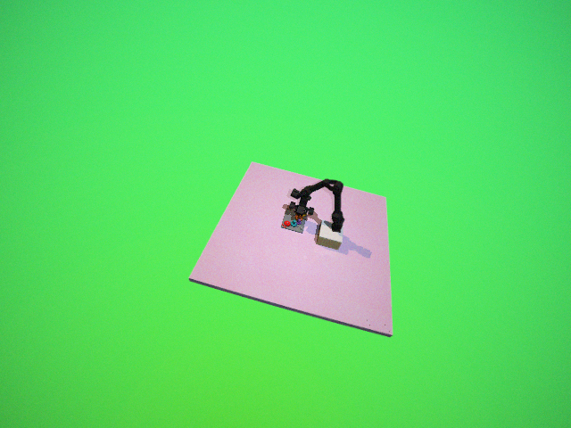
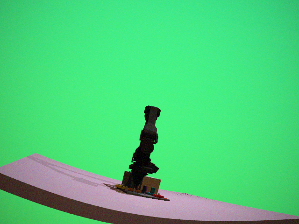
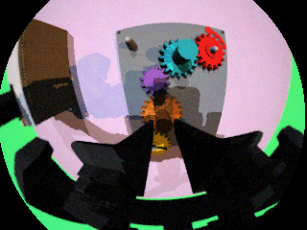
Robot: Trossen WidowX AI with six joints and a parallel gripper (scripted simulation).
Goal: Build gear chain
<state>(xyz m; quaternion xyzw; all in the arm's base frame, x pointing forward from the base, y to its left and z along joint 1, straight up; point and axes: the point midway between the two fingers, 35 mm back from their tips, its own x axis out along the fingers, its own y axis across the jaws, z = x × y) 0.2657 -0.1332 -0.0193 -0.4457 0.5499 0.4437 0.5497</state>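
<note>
Right now the orange gear is 2 cm below my gripper tip. Round my gripper tip: yellow gear 3 cm behind, 6 cm to the right, 2 cm below; then purple gear 5 cm to the left, 2 cm below; then grey board 4 cm ahead, 2 cm to the left, 3 cm below.
</note>
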